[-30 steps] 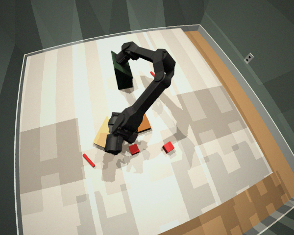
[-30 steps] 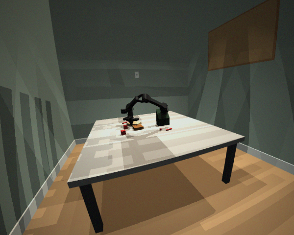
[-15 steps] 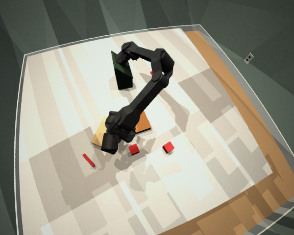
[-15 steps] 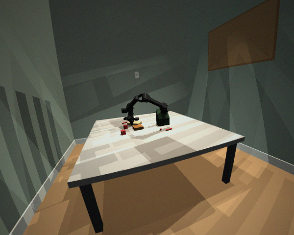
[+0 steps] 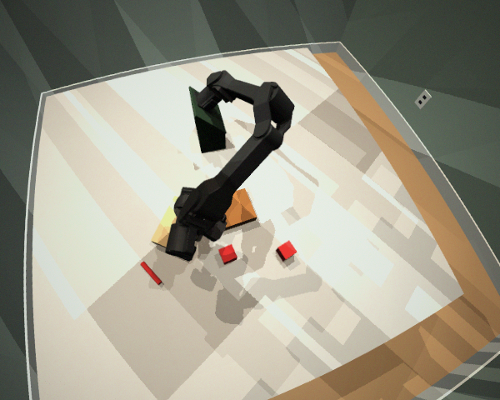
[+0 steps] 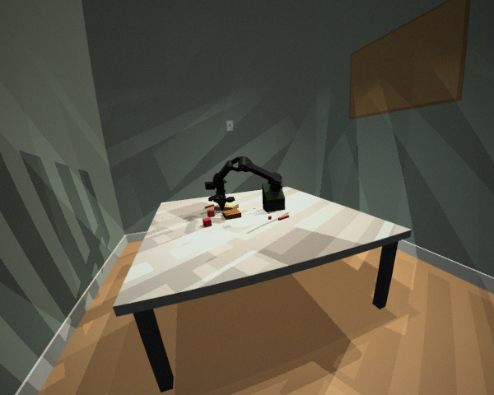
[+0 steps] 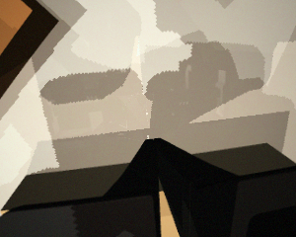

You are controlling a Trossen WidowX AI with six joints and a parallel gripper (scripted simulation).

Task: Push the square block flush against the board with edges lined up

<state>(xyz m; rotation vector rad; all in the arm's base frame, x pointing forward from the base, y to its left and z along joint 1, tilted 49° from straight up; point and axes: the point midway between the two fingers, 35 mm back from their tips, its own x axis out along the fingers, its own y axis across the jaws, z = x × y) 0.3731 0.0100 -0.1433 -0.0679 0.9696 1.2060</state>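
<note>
The pale yellow board is 40 mm behind my gripper tip, 50 mm to the right of it and 10 mm above it. Round my gripper tip: small red bit: 260 mm behind, 280 mm to the left; orange square block: 50 mm behind, 120 mm to the left, 10 mm above.
</note>
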